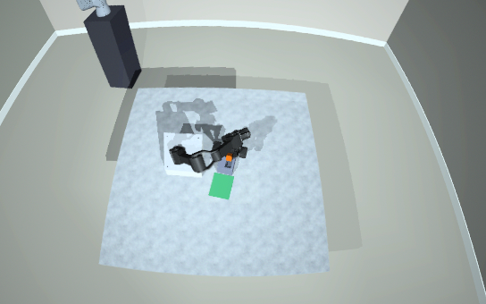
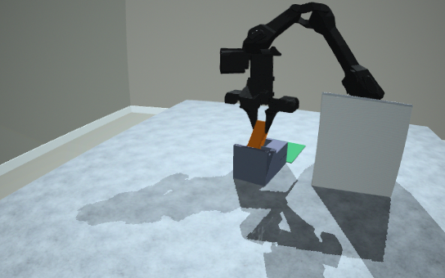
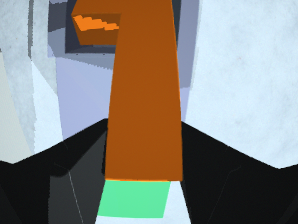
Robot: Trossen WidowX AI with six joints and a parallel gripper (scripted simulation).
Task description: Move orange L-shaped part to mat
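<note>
Right now the green mat is 2 cm behind my gripper tip, 14 cm to the right of it and 11 cm below it. Also, from my gripper tip: orange L-shaped part (1 cm behind, 4 cm to the left, 3 cm below).
</note>
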